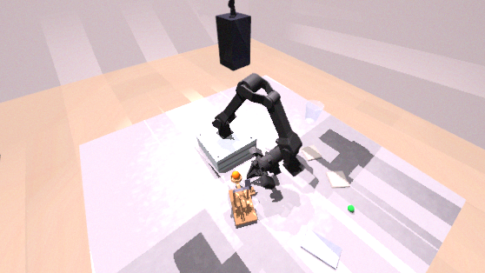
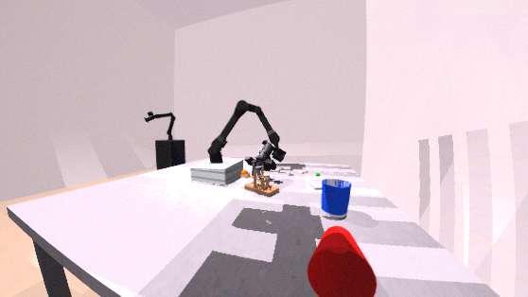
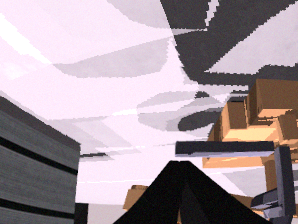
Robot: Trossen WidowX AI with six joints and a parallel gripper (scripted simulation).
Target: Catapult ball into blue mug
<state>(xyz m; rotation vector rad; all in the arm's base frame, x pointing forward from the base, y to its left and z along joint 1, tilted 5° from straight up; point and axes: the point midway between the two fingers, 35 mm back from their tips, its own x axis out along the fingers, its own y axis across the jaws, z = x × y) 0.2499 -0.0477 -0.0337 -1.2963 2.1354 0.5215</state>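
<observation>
My gripper tip is now 40 mm to the left of the orange ball, 30 mm past it and 20 mm below it. From my gripper tip the other things lie so: flat grey plate: 360 mm ahead, 30 mm below, 20 mm to the left; wooden catapult: 50 mm to the right, 40 mm ahead, 10 mm above; wooden block: 290 mm to the left, 30 mm below, 20 mm behind.
</observation>
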